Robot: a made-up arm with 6 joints.
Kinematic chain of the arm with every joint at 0, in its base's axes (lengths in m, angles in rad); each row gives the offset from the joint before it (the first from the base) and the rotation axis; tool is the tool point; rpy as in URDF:
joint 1: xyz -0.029 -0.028 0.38 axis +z
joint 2: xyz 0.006 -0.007 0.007 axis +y
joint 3: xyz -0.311 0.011 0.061 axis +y
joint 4: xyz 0.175 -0.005 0.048 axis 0.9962 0 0.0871
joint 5: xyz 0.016 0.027 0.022 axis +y
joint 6: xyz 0.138 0.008 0.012 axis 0.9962 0 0.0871
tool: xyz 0.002 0.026 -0.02 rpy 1.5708 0 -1.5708
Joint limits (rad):
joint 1: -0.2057..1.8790
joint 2: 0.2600..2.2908
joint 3: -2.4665..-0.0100
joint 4: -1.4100..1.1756
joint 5: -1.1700..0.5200
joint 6: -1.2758..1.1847
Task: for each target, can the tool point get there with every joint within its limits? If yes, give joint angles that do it. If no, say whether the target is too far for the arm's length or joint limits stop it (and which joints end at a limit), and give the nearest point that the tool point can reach.
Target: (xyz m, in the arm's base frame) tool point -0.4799 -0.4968 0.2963
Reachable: no: joint limits stop it (at a limit: joint 2, joint 3, joint 5, joint 6) | nearest point -0.4341 -0.4492 0.5702 | short by 0.282 m
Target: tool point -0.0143 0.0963 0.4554
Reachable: yes | joints 1.4829 0.9728 -0.2230 -1.1138 0.1476 -0.3981
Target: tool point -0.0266 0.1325 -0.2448
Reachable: no: joint limits stop it (at a limit: joint 2) | nearest point -0.0258 0.1881 0.2310 | short by 0.479 m
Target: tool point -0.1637 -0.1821 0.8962
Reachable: yes | joints 1.3881 0.4700 -1.6434 -1.0111 -0.6799 -0.1790
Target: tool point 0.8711 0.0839 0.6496
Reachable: no: too far | nearest point 0.5733 0.0469 0.6177 | short by 0.302 m
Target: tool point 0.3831 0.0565 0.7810
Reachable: yes | joints 0.0542 1.6556 -1.7599 -0.0379 0.0558 0.1224
